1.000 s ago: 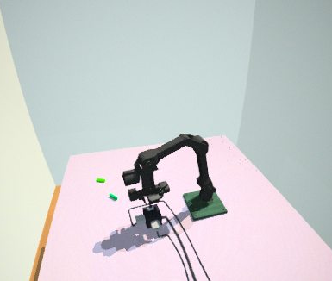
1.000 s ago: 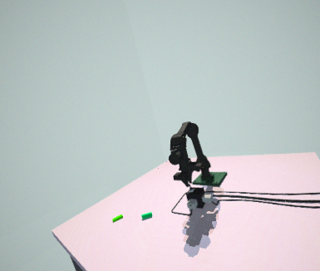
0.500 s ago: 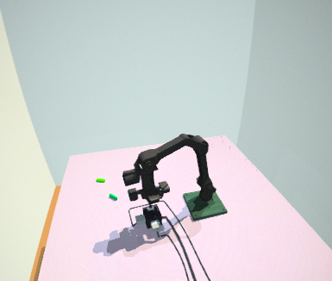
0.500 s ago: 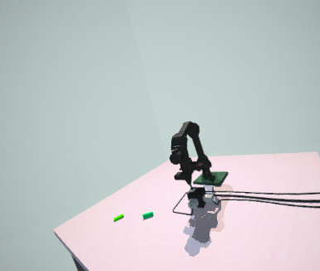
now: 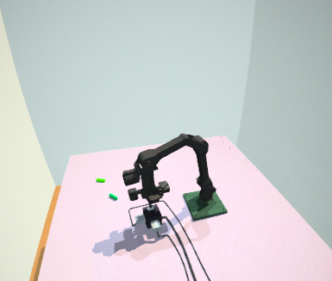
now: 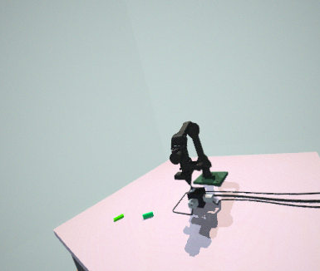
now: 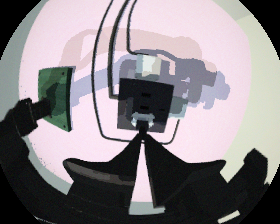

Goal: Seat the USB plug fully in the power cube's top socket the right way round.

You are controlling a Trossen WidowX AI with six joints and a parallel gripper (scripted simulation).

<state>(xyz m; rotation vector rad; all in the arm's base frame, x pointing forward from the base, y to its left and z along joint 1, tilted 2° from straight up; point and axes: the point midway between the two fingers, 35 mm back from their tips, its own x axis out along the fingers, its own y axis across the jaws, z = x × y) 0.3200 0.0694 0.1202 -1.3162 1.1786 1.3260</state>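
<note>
The USB socket lies 4 cm below my gripper tip and 1 cm to the left of it. Also, from my gripper tip: USB plug 2 cm below.
</note>
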